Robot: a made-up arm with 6 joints.
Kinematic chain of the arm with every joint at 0, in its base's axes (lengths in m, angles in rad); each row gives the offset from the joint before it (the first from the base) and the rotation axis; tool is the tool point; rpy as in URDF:
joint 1: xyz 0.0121 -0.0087 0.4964 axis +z
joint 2: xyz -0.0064 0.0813 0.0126 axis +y
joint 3: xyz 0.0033 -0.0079 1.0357 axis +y
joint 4: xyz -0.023 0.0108 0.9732 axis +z
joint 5: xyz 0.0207 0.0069 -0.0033 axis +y
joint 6: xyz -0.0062 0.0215 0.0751 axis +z
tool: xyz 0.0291 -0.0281 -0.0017 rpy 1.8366 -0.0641 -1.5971
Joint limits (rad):
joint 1: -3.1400..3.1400
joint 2: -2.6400..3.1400
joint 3: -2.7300..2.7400
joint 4: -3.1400..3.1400
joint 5: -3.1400..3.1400
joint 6: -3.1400..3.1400
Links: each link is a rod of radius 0.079 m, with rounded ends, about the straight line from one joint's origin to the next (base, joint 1, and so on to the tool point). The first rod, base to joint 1, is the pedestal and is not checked.
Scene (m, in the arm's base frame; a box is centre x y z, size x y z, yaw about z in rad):
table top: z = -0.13
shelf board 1: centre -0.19 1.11 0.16 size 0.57 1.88 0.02 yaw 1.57
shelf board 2: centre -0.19 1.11 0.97 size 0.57 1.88 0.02 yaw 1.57
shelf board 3: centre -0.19 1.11 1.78 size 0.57 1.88 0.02 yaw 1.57
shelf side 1: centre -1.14 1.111 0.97 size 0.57 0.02 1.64 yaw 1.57
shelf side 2: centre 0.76 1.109 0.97 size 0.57 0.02 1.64 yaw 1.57
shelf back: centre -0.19 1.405 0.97 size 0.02 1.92 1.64 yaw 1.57
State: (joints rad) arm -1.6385 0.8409 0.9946 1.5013 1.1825 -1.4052
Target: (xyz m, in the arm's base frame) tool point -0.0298 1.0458 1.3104
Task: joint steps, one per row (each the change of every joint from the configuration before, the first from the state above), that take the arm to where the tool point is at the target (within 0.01 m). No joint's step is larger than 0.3 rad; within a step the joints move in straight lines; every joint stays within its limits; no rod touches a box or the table.
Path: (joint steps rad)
1: 0.0384 -0.0362 -0.2824 0.0228 0.0092 -0.0011
2: 0.0385 -0.0361 -0.2824 0.0229 0.0092 -0.0011
3: 0.0384 -0.0362 -0.2824 0.0228 0.0093 -0.0011
4: 0.0385 -0.0362 -0.2824 0.0229 0.0092 -0.0011
5: 0.0384 -0.0362 -0.2824 0.0228 0.0092 -0.0010
6: 0.0385 -0.0361 -0.2824 0.0229 0.0092 -0.0011
7: 0.0384 -0.0362 -0.2824 0.0228 0.0092 -0.0011
8: 0.0384 -0.0362 -0.2824 0.0229 0.0092 -0.0011
9: 0.0385 -0.0361 -0.2824 0.0228 0.0093 -0.0011
10: 0.0384 -0.0362 -0.2824 0.0229 0.0092 -0.0011
11: 0.0385 -0.0362 -0.2824 0.0228 0.0092 -0.0011
12: -0.0791 -0.2432 0.1918 -0.0171 -0.0131 -0.0050
13: -0.0791 -0.2431 0.1919 -0.0171 -0.0131 -0.0051

